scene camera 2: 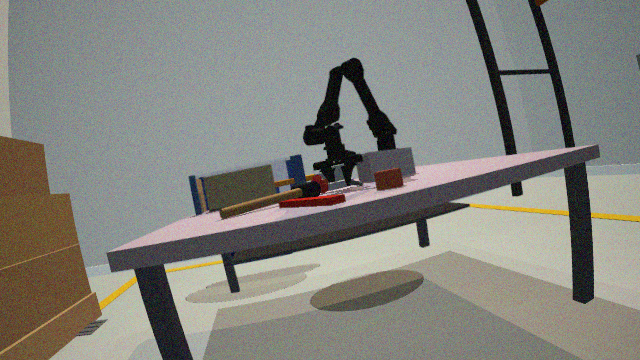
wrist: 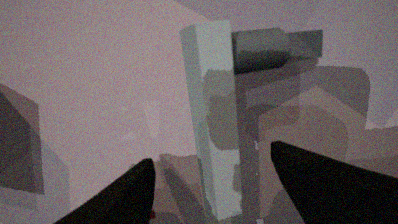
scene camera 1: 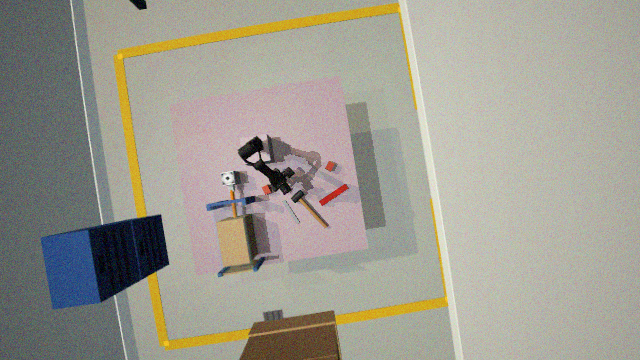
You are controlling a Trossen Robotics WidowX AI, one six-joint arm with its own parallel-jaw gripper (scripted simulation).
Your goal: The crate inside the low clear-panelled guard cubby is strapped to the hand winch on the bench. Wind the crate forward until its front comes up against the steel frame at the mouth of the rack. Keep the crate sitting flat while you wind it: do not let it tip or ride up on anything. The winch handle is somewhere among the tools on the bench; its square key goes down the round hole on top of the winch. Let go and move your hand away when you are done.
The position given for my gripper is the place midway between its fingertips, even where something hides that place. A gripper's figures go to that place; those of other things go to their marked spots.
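My gripper point(scene camera 2: 341, 187) is 116 cm from the lens. There is a hammer point(scene camera 2: 309, 189) as well, and the hammer is 101 cm from the lens.
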